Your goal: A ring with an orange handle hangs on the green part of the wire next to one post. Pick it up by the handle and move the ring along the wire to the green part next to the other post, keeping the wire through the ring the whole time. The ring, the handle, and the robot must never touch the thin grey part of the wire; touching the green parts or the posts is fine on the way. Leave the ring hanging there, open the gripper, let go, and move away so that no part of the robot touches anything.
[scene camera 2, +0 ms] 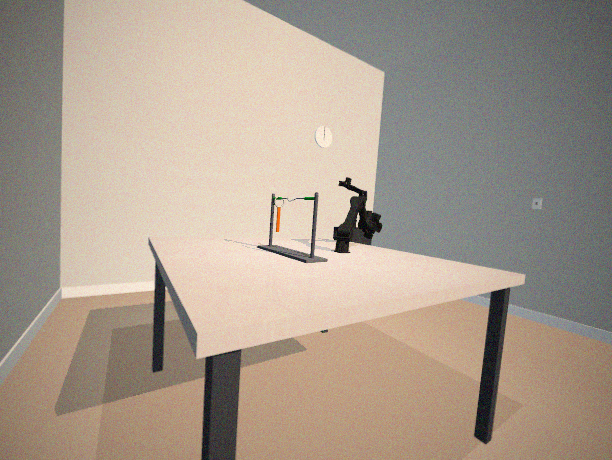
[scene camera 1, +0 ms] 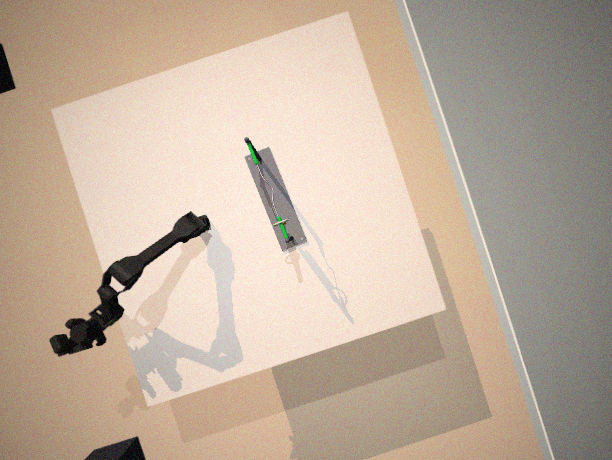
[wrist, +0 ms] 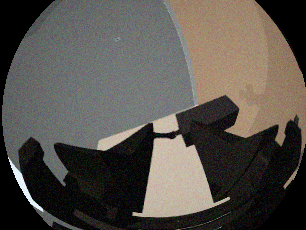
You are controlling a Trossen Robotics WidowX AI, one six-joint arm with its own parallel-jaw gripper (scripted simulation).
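Observation:
There's a wire (scene camera 1: 262,166), (scene camera 2: 290,253) in the scene, and you'd also see my gripper (scene camera 1: 63,354), (wrist: 172,126).

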